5 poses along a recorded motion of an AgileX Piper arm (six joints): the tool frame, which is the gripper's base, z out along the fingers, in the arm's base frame.
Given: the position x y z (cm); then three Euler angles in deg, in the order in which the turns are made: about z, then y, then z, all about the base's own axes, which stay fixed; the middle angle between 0 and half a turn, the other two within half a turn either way.
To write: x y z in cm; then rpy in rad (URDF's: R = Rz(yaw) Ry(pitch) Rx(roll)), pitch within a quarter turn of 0, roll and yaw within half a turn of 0. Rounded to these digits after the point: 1 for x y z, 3 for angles.
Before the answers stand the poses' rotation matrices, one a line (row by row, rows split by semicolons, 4 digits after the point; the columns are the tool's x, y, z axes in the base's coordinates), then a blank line. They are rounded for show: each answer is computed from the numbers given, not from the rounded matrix.
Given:
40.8 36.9 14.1 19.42 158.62 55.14
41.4 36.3 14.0 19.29 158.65 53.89
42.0 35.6 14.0 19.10 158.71 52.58
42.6 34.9 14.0 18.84 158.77 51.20
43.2 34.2 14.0 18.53 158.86 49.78
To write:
-0.7748 -0.5969 0.2084; -0.5306 0.7931 0.2991; -0.3438 0.1212 -0.9312
-0.7850 -0.5812 0.2146; -0.5155 0.8048 0.2941; -0.3436 0.1203 -0.9314
-0.7949 -0.5652 0.2206; -0.5004 0.8163 0.2884; -0.3431 0.1188 -0.9318
-0.8045 -0.5490 0.2269; -0.4852 0.8276 0.2822; -0.3427 0.1169 -0.9321
-0.8137 -0.5326 0.2329; -0.4701 0.8386 0.2754; -0.3420 0.1146 -0.9327

40.8 36.9 14.1 3.012 0.351 -2.541
41.4 36.3 14.0 3.013 0.351 -2.560
42.0 35.6 14.0 3.015 0.350 -2.580
42.6 34.9 14.0 3.017 0.350 -2.599
43.2 34.2 14.0 3.019 0.349 -2.618

